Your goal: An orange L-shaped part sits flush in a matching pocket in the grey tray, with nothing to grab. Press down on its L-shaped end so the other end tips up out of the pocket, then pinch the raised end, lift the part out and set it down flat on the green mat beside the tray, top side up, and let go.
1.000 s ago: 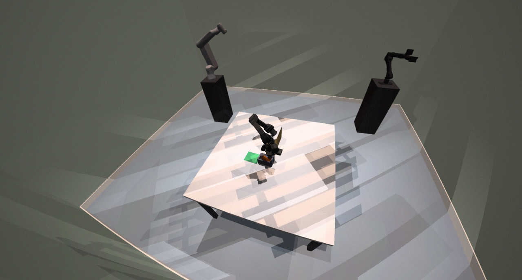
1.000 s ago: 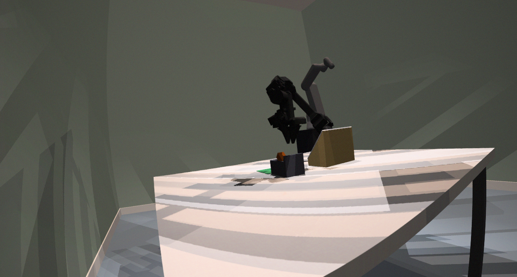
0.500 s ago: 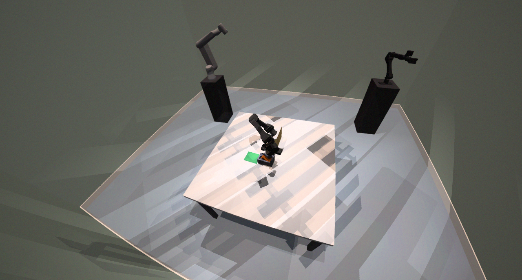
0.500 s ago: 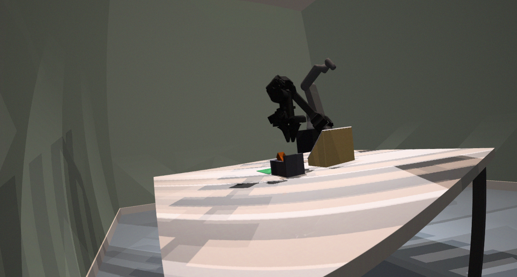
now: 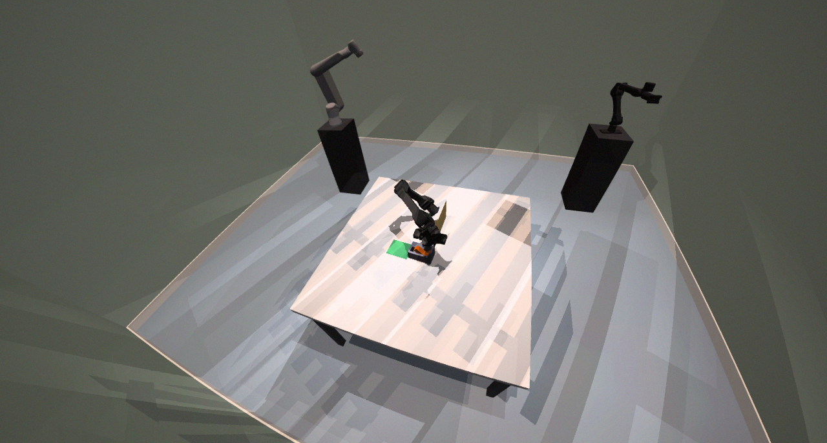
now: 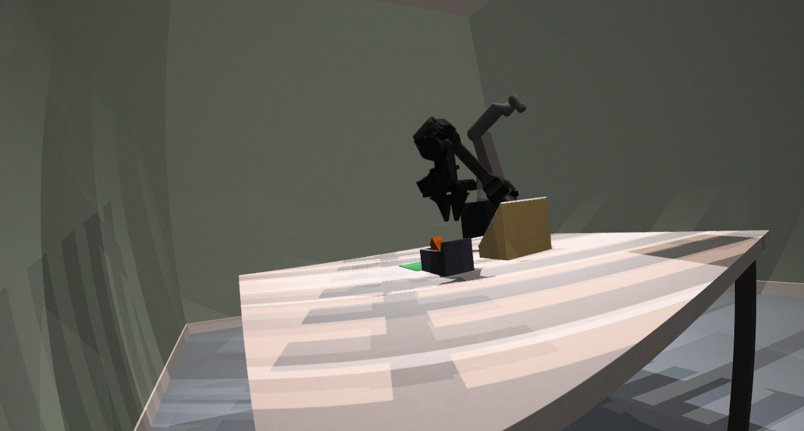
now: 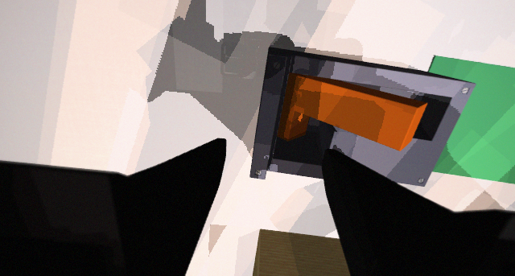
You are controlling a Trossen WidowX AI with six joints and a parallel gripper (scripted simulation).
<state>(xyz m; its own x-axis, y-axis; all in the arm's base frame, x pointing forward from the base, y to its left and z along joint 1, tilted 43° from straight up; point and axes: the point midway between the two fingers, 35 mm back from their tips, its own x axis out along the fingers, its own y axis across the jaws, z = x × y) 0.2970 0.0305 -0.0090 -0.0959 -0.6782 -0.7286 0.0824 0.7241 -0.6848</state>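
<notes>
Right now my gripper tip is 1 cm past the orange L-shaped part, 4 cm to the left of it and 10 cm above it. Round my gripper tip: green mat: 4 cm behind, 22 cm to the right, 16 cm below.
</notes>
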